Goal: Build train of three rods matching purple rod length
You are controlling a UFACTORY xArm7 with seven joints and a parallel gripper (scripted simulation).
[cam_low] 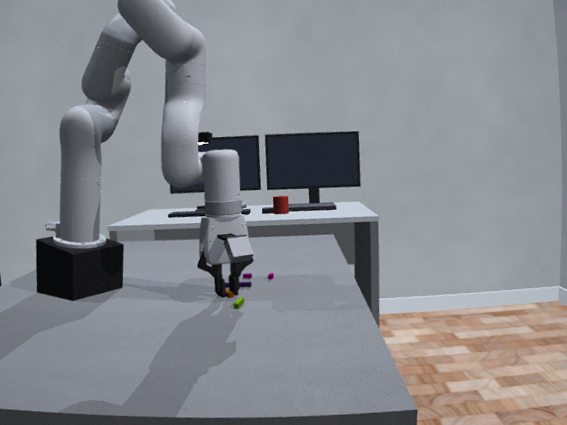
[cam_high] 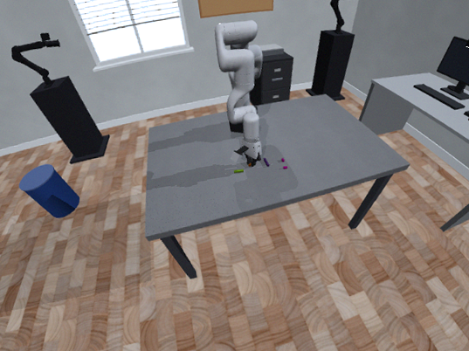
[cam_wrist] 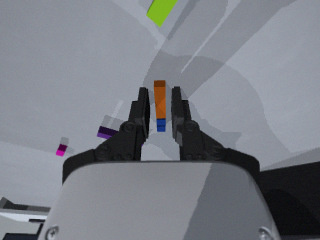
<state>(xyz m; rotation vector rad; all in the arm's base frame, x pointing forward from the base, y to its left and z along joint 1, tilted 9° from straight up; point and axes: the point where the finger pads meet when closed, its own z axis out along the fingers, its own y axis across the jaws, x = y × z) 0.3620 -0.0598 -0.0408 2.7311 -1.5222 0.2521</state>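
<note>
The orange rod is 2 cm below my hand. Round my hand: purple rod 8 cm to the left, 2 cm below, 1 cm ahead; lime rod 8 cm to the right, 3 cm ahead, 2 cm below.
</note>
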